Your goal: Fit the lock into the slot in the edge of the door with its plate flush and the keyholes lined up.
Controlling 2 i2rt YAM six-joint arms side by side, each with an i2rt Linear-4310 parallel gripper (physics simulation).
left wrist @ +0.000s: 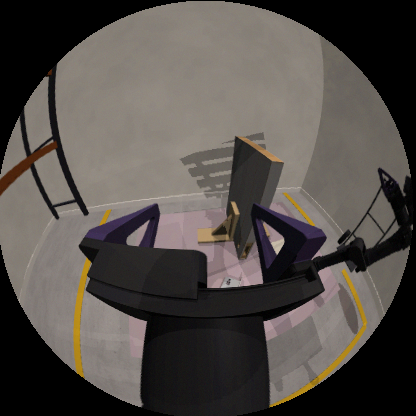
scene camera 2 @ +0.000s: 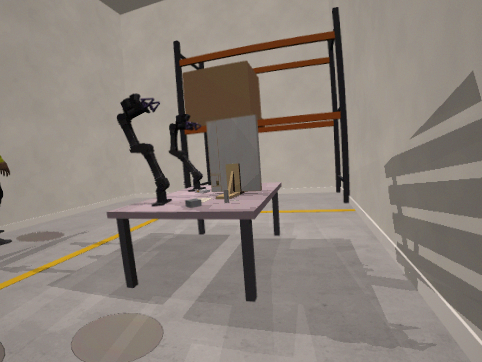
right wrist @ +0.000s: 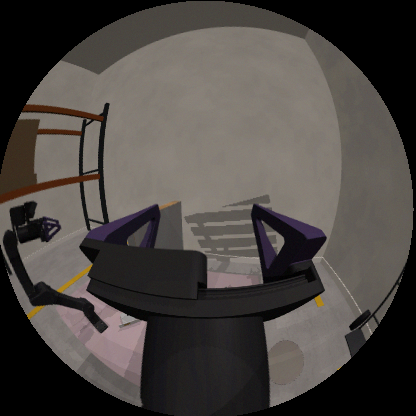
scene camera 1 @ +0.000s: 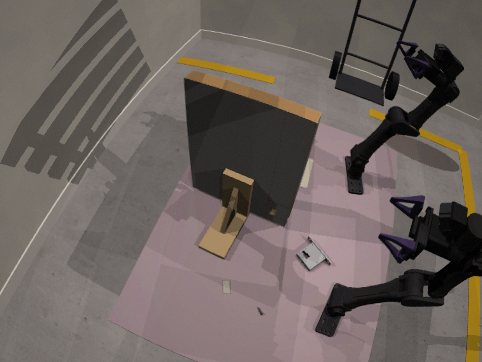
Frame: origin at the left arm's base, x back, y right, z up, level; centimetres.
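Seen in the pictures: left gripper, between the fingertips: (left wrist: pixel 204 208) (scene camera 2: pixel 197 125) (right wrist: pixel 59 223) (scene camera 1: pixel 385 216); right gripper, between the fingertips: (left wrist: pixel 378 168) (scene camera 2: pixel 156 100) (right wrist: pixel 205 208) (scene camera 1: pixel 401 49); left arm's base, origin of its link: (scene camera 2: pixel 197 189) (right wrist: pixel 94 319) (scene camera 1: pixel 333 309); right arm's base, origin of its link: (scene camera 2: pixel 162 203) (scene camera 1: pixel 353 175).
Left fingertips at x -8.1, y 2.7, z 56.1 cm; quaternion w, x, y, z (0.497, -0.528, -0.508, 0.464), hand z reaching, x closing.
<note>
Offsets run from my left fingertips to a thing's middle. "spot": to the spot under its first point. Level surfaces: height alone.
The lock @(dx -8.0, dy +13.0, dz -55.1 cm) (scene camera 1: pixel 312 256) (left wrist: pixel 230 283) is a flat silver case with a longer plate along one side. It lies on the table near the door's lower corner, apart from the door. The door @(dx -40.9, dy +21.1, dz -28.1 cm) (scene camera 1: pixel 245 145) (scene camera 2: pixel 240 150) (left wrist: pixel 250 195) (right wrist: pixel 173 227) is a dark panel standing upright, with a small hole near its lower corner; the slot in its edge shows in the left wrist view. My left gripper (scene camera 1: pixel 390 217) (left wrist: pixel 204 208) is open and empty, raised above the table. My right gripper (scene camera 1: pixel 403 52) (right wrist: pixel 205 208) is open and empty, high and away from the lock.
A wooden bracket @(spot: dx -39.9, dy +15.9, dz -40.4 cm) (scene camera 1: pixel 237 192) (left wrist: pixel 234 225) stands against the door's face. On the pink table @(dz -56.2 cm) (scene camera 1: pixel 165 310) lie a small pale block @(dx -29.7, dy -10.7, dz -56.0 cm) (scene camera 1: pixel 226 287), a small dark piece @(dx -15.6, dy -13.6, dz -55.8 cm) (scene camera 1: pixel 260 311) and a pale flat piece @(dx -27.1, dy +47.7, dz -56.1 cm) (scene camera 1: pixel 307 173) behind the door. A hand truck (scene camera 1: pixel 360 88) stands beyond.
</note>
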